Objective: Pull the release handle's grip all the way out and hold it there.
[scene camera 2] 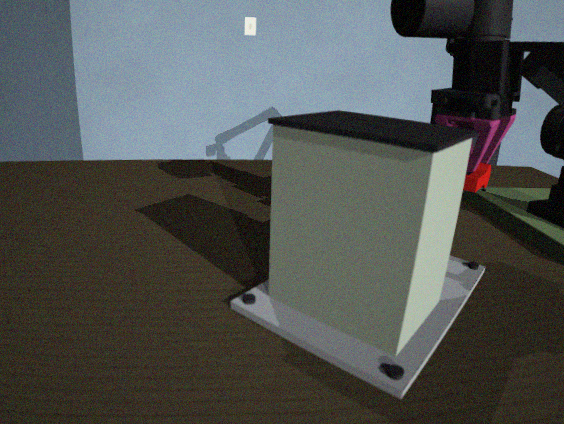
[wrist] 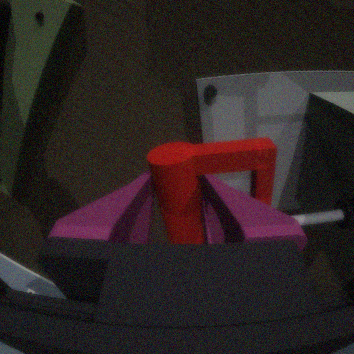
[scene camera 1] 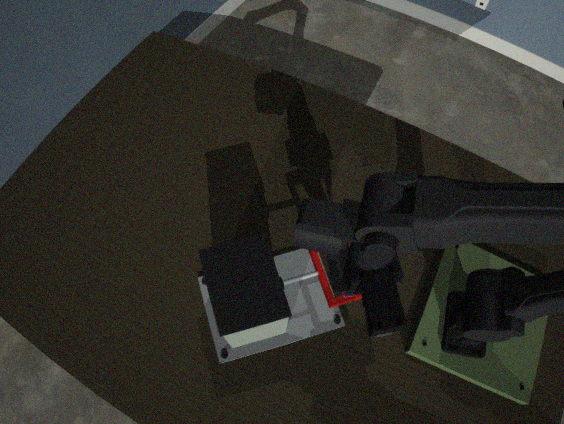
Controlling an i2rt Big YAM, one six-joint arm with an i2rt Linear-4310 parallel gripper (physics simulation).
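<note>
The release handle's red grip (scene camera 1: 325,281) (scene camera 2: 478,179) (wrist: 177,200) stands out from the side of a pale box (scene camera 2: 350,225) with a black top. In the wrist view the grip is an upright round bar joined to a red bracket. A light metal rod (scene camera 1: 301,278) (wrist: 320,217) shows between the box and the bracket. My gripper (scene camera 2: 474,169) (wrist: 176,177) is shut on the red grip, with one magenta finger on each side. In scene camera 1 the arm hides most of the fingers; in scene camera 2 the box hides the rod.
The box stands on a grey base plate (scene camera 1: 280,343) (scene camera 2: 325,339) (wrist: 225,115) with dark bolts at its corners. A green plate (scene camera 1: 530,360) (scene camera 2: 520,192) (wrist: 30,50) lies under the arm's base, beyond the gripper from the box.
</note>
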